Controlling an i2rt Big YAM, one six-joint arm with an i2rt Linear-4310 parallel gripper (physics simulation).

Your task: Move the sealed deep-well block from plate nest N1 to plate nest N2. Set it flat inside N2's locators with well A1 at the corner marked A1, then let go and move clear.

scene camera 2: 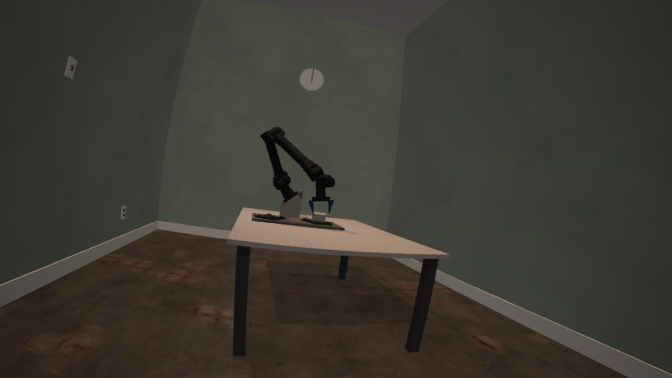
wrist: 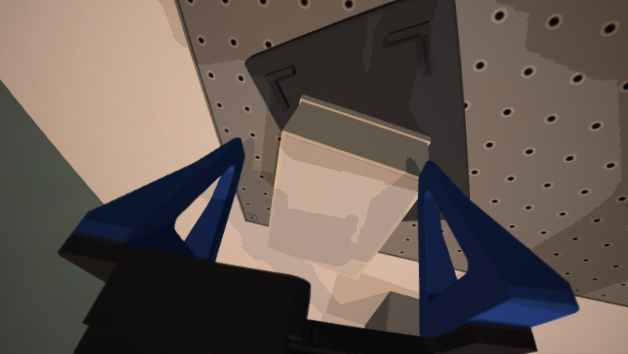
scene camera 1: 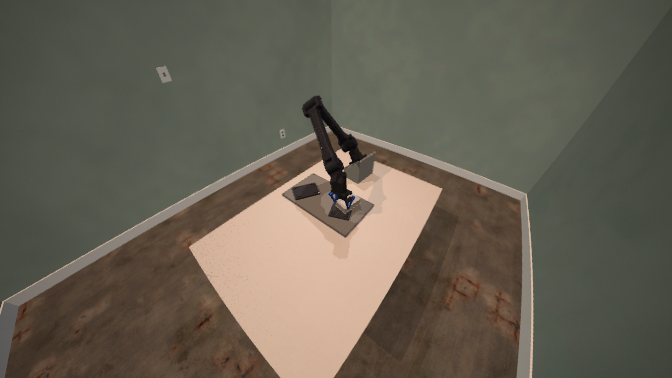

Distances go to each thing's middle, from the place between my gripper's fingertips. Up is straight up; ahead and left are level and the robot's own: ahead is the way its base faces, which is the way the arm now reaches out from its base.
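There's a dark nest (wrist: 406, 70), and my hand is 3 cm past it, 2 cm to the left of it and 5 cm above it. The grey perforated plate (scene camera 1: 320, 205) is 15 cm to the right of my hand, 2 cm behind it and 7 cm below it, and the pale grey block (wrist: 344, 181) is 6 cm behind my hand and 2 cm below it.
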